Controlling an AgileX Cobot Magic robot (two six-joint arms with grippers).
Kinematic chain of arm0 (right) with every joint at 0, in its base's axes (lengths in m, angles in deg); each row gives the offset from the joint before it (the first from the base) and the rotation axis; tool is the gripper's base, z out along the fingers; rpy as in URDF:
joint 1: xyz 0 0 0.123 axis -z
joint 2: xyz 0 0 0 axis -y
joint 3: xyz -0.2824 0 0.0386 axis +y
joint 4: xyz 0.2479 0 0.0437 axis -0.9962 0 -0.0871
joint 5: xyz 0 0 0 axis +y
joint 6: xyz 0.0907 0 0.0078 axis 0.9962 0 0.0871
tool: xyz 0 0 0 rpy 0 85 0
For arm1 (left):
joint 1: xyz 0 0 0.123 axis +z
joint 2: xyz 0 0 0 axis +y
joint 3: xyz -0.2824 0 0.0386 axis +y
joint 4: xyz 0.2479 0 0.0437 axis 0.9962 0 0.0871
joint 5: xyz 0 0 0 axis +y
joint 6: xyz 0.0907 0 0.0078 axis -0.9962 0 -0.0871
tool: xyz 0 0 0 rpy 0 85 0
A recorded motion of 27 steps. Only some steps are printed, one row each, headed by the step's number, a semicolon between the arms.
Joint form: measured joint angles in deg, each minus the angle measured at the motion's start. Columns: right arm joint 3, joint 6, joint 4, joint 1, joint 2, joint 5; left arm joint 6, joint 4, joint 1, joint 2, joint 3, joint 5.
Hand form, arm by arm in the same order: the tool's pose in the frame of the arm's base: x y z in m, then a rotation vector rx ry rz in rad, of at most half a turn. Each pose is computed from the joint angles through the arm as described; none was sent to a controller.
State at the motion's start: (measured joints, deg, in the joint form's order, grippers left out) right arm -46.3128 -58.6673 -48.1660 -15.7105 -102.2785 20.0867; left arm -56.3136 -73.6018 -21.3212 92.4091 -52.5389 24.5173
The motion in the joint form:
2: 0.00 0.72 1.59 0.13 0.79 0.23; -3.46 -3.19 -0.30 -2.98 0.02 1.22
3: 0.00 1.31 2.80 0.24 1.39 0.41; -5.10 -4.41 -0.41 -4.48 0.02 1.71
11: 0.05 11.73 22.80 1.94 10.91 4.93; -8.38 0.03 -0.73 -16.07 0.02 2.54
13: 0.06 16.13 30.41 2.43 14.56 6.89; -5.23 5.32 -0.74 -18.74 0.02 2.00
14: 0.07 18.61 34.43 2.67 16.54 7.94; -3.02 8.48 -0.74 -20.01 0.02 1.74
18: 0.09 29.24 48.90 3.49 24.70 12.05; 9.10 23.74 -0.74 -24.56 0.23 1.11
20: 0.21 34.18 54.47 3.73 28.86 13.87; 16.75 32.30 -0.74 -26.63 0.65 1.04
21: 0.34 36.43 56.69 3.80 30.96 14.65; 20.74 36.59 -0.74 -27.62 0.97 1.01
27: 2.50 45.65 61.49 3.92 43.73 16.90; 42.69 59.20 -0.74 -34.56 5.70 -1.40
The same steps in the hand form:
2: 0.2918 0.1053 0.1340 -0.7417 2.5766 0.3560; 0.2879 -0.1556 0.2408 0.3651 2.2677 -0.8341
3: 0.2914 0.1043 0.1369 -0.7525 2.5697 0.3474; 0.2844 -0.1558 0.2500 0.3851 2.2292 -0.8458
11: 0.2795 0.0855 0.1798 -0.9062 2.4917 0.1862; 0.2521 -0.1451 0.3091 0.5572 2.0042 -0.7742
13: 0.2733 0.0775 0.1954 -0.9446 2.4704 0.1070; 0.2440 -0.1397 0.3190 0.5848 1.9821 -0.7231
14: 0.2697 0.0729 0.2037 -0.9575 2.4602 0.0610; 0.2401 -0.1368 0.3233 0.5944 1.9763 -0.6960
18: 0.2531 0.0542 0.2377 -0.9339 2.4229 -0.1222; 0.2257 -0.1241 0.3348 0.6084 1.9842 -0.5804
20: 0.2430 0.0459 0.2542 -0.8887 2.4003 -0.1978; 0.2191 -0.1169 0.3374 0.5949 2.0033 -0.5216
21: 0.2375 0.0422 0.2621 -0.8602 2.3871 -0.2275; 0.2160 -0.1131 0.3380 0.5829 2.0142 -0.4924
27: 0.1974 0.0283 0.2983 -0.6617 2.2854 -0.2648; 0.1947 -0.0885 0.3349 0.4637 2.0299 -0.3335

